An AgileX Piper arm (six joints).
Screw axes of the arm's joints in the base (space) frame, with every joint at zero. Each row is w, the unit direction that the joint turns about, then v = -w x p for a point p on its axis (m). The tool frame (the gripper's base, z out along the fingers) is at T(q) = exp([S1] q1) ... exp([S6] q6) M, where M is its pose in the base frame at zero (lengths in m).
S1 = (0, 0, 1, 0, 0, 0)
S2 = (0, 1, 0, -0.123, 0, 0)
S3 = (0, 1, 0, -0.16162, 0, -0.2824)
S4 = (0.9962, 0, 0.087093, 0, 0.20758, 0)
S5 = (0, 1, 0, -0.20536, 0, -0.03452)
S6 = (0.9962, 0, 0.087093, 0, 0.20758, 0)
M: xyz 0.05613 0 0.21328 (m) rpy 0 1.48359 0 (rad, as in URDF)
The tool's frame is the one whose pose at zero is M.
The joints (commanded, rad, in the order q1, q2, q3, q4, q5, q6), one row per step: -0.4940, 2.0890, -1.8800, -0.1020, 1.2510, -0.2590; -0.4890, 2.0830, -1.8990, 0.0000, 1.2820, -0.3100; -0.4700, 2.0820, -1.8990, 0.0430, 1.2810, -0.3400; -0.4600, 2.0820, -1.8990, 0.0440, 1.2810, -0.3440; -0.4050, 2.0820, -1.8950, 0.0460, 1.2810, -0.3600; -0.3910, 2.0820, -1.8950, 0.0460, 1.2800, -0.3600; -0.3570, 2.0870, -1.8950, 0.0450, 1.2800, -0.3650; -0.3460, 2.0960, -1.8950, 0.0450, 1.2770, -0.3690; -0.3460, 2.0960, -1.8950, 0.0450, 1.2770, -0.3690; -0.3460, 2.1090, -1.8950, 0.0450, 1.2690, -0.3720; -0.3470, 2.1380, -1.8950, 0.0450, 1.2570, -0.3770; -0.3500, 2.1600, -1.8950, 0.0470, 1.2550, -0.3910
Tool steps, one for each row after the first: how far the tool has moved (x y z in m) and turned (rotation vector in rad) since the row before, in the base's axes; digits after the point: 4 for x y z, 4 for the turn. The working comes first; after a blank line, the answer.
Tool pose at each row, in the base's axes (x y z in m, rotation vector in rad; the steps are taken from these numbers as rounded here): 0.3858, -0.2178, 0.2518, 0.3165, 2.9673, -0.2479; 0.3894, -0.2072, 0.2586, 0.2648, 2.9508, -0.1110; 0.3950, -0.1964, 0.2591, 0.2035, 2.9391, -0.0555; 0.3969, -0.1924, 0.2591, 0.1832, 2.9400, -0.0533; 0.4066, -0.1700, 0.2580, 0.0795, 2.9471, -0.0428; 0.4091, -0.1643, 0.2580, 0.0589, 2.9465, -0.0414; 0.4150, -0.1506, 0.2558, 0.0013, 2.9518, -0.0360; 0.4180, -0.1465, 0.2519, -0.0205, 2.9573, -0.0321; 0.4180, -0.1465, 0.2519, -0.0205, 2.9573, -0.0321; 0.4202, -0.1473, 0.2463, -0.0243, 2.9621, -0.0301; 0.4243, -0.1493, 0.2335, -0.0290, 2.9781, -0.0223; 0.4262, -0.1513, 0.2236, -0.0442, 2.9961, -0.0112

0.0036, 0.0106, 0.0068, 0.0845, -0.0356, 0.0423; 0.0056, 0.0108, 0.0005, 0.0317, -0.0194, 0.0443; 0.0019, 0.0040, 0.0000, 0.0001, -0.0002, 0.0138; 0.0097, 0.0224, -0.0011, 0.0004, 0.0034, 0.0705; 0.0025, 0.0057, 0.0000, -0.0004, -0.0009, 0.0139; 0.0059, 0.0137, -0.0022, 0.0000, 0.0052, 0.0390; 0.0030, 0.0041, -0.0039, 0.0013, 0.0057, 0.0148; 0.0000, 0.0000, 0.0000, 0.0000, 0.0000, 0.0000; 0.0022, -0.0008, -0.0056, 0.0011, 0.0048, 0.0026; 0.0041, -0.0020, -0.0128, 0.0049, 0.0160, 0.0034; 0.0019, -0.0020, -0.0099, 0.0065, 0.0183, 0.0104
